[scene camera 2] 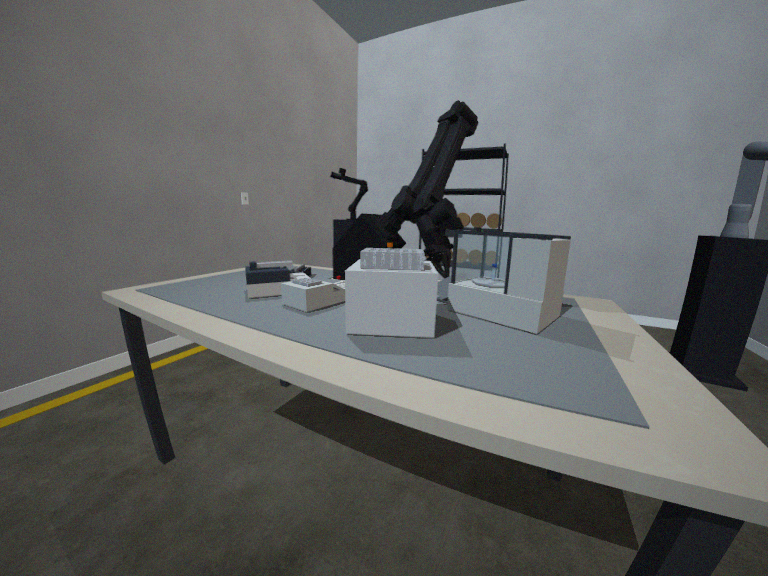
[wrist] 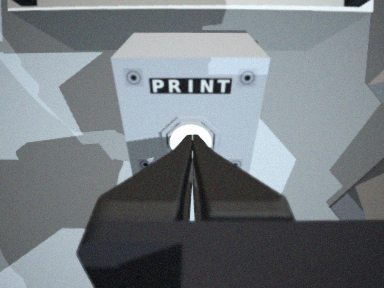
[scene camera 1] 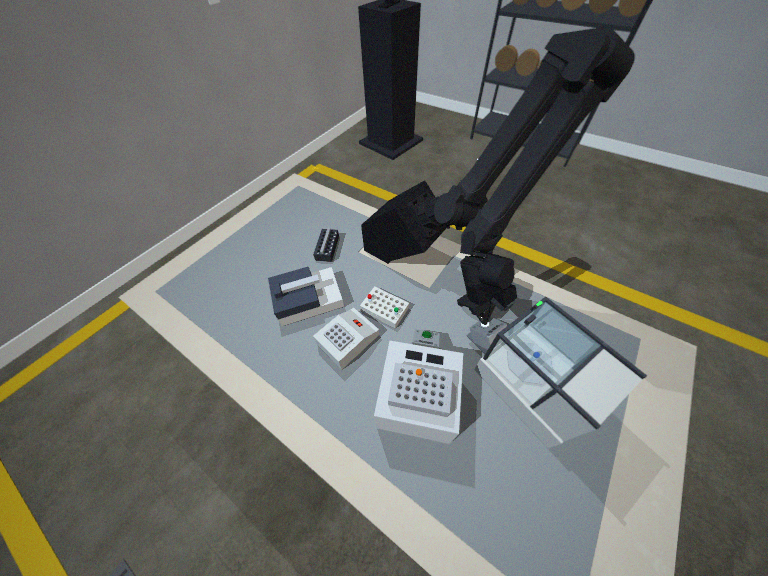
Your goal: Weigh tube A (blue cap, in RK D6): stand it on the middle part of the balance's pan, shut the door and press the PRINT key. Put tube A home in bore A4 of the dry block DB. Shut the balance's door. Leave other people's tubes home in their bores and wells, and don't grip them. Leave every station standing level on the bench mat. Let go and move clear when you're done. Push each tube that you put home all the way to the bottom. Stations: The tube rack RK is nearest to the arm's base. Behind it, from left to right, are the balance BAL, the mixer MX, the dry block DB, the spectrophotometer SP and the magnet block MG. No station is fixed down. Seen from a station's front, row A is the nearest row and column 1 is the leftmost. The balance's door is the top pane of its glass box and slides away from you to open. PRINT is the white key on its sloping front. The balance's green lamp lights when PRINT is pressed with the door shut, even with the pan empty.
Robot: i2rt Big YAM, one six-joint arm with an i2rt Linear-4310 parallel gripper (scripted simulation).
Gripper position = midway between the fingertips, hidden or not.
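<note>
Dry block point(scene camera 1: 342, 339), tube rack point(scene camera 1: 381, 307). My gripper point(wrist: 192, 144). Dry block out of frame in the wrist view. Tube rack out of frame in the wrist view.
</note>
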